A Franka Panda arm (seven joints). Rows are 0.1 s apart.
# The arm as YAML. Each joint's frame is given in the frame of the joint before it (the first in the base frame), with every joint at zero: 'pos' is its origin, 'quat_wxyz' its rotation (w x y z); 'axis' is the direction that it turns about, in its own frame. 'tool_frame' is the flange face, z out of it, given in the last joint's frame.
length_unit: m
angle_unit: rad
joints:
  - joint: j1
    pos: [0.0, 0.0, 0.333]
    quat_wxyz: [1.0, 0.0, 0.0, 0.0]
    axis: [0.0, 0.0, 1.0]
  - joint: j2
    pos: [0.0, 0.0, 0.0]
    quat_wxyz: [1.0, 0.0, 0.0, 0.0]
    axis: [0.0, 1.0, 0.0]
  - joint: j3
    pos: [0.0, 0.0, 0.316]
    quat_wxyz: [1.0, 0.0, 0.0, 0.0]
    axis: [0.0, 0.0, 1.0]
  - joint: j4
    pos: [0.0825, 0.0, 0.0]
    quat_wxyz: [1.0, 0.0, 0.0, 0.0]
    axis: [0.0, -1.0, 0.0]
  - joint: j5
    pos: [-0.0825, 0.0, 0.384]
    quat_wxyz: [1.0, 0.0, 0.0, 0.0]
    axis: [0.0, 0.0, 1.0]
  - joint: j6
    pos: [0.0, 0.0, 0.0]
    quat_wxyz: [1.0, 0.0, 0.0, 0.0]
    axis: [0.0, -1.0, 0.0]
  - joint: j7
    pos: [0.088, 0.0, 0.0]
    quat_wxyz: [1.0, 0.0, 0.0, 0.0]
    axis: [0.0, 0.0, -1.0]
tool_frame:
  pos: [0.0, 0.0, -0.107]
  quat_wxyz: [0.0, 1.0, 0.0, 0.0]
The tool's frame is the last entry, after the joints.
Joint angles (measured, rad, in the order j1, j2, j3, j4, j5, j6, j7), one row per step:
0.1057 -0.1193 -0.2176 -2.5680 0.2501 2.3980 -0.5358
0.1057 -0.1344 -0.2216 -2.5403 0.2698 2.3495 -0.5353
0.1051 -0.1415 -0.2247 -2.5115 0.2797 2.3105 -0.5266
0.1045 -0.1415 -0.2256 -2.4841 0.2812 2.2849 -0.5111
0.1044 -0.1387 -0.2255 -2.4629 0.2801 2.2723 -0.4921
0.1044 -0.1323 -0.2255 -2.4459 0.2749 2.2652 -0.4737
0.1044 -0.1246 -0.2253 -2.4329 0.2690 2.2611 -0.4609
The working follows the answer.
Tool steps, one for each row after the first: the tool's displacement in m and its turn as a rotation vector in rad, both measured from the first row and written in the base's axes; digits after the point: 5 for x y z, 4 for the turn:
0.00480 -0.00045 0.01364 0.0264 0.0019 -0.0107
0.01033 -0.00135 0.02535 0.0429 0.0038 -0.0226
0.01646 -0.00204 0.03465 0.0485 0.0037 -0.0353
0.02184 -0.00247 0.04125 0.0486 0.0014 -0.0507
0.02640 -0.00306 0.04493 0.0442 0.0019 -0.0639
0.03003 -0.00352 0.04656 0.0386 0.0035 -0.0716

Tool pose at each row, in the base's axes (x y z in m, rotation vector in rad; rounded; the steps above come from the unrounded poses):
0.43327 -0.04531 0.30150 -2.9235 -0.3478 -0.0111
0.43807 -0.04576 0.31513 -2.8990 -0.3292 -0.0144
0.44360 -0.04665 0.32685 -2.8845 -0.3100 -0.0161
0.44974 -0.04734 0.33615 -2.8809 -0.2912 -0.0190
0.45511 -0.04777 0.34275 -2.8833 -0.2693 -0.0245
0.45967 -0.04836 0.34642 -2.8894 -0.2505 -0.0251
0.46331 -0.04883 0.34806 -2.8958 -0.2395 -0.0229

